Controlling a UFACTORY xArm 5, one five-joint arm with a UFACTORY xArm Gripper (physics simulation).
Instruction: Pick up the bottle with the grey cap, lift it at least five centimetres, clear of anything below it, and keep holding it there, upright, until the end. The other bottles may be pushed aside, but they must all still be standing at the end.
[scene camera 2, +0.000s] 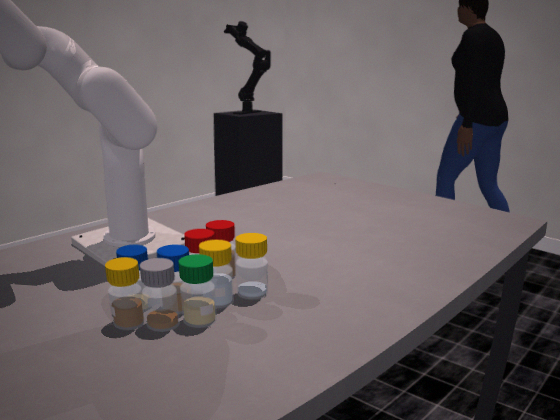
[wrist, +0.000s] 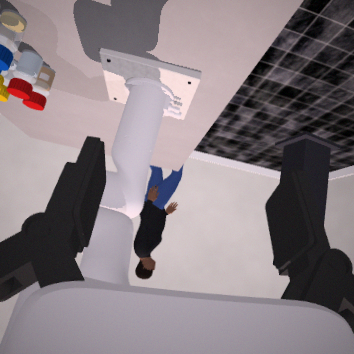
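Seen in the pictures: gripper, fingertip midpoint: (wrist: 193, 173); arm's base at its link origin: (scene camera 2: 129, 237) (wrist: 149, 91).
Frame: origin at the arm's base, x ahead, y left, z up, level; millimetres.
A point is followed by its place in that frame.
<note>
The grey-capped bottle (scene camera 2: 158, 290) @(y -97, x 416, z 53 mm) stands upright in the front row of a tight cluster, with orange-brown contents low inside. A yellow-capped bottle (scene camera 2: 124, 290) @(y -144, x 385, z 51 mm) is on its left, a green-capped bottle (scene camera 2: 197, 287) @(y -39, x 435, z 52 mm) on its right, and blue-capped bottles (scene camera 2: 173, 257) @(y -50, x 377, z 85 mm) (scene camera 2: 131, 254) @(y -108, x 332, z 87 mm) are behind. Red-capped bottles (scene camera 2: 220, 231) @(y 81, x 299, z 82 mm) (scene camera 2: 199, 240) @(y 24, x 324, z 83 mm) and yellow-capped bottles (scene camera 2: 251, 260) @(y 88, x 392, z 54 mm) (scene camera 2: 215, 252) @(y 18, x 393, z 84 mm) stand farther back and right. All stand. My gripper (wrist: 193, 173) @(y -496, x 15, z 288 mm) is open and empty, away from the cluster; it does not show in the scene view. The grey cap does not show in the wrist view.
The arm's base plate (scene camera 2: 90, 240) @(y -90, x -31, z 0 mm) (wrist: 185, 102) @(y -12, x -93, z 3 mm) is on the table (scene camera 2: 350, 260) @(y 349, x 361, z -18 mm) behind the bottles. A black pedestal (scene camera 2: 248, 155) (wrist: 306, 157) with a small black arm (scene camera 2: 257, 62) stands beyond the table. A person (scene camera 2: 480, 75) (wrist: 152, 225) is beyond the table too.
</note>
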